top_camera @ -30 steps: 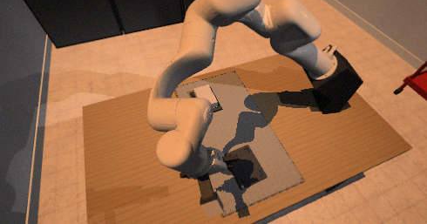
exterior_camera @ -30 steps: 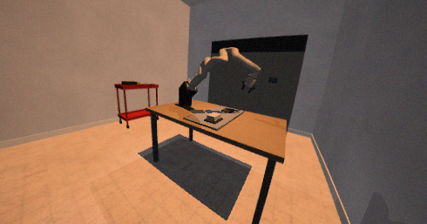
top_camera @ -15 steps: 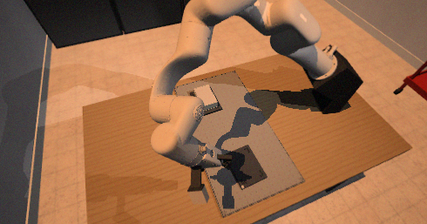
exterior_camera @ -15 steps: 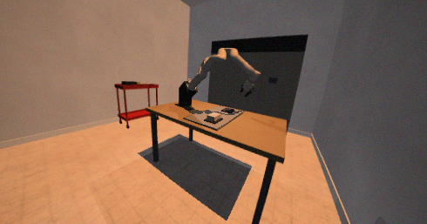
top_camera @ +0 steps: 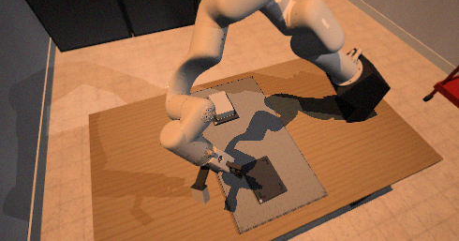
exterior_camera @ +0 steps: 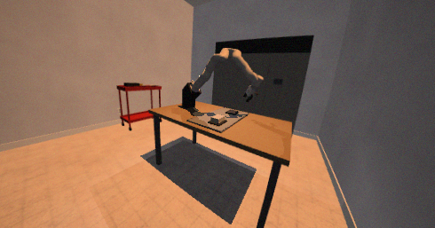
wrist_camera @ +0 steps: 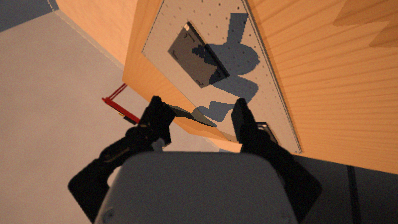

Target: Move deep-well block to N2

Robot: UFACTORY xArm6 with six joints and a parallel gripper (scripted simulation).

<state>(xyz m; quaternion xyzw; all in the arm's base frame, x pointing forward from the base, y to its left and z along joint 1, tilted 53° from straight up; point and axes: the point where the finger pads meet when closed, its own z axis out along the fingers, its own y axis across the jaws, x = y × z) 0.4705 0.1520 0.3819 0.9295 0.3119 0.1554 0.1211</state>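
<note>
The white deep-well block lies 320 mm to the right of my hand, 250 mm behind it and 170 mm below it.
</note>
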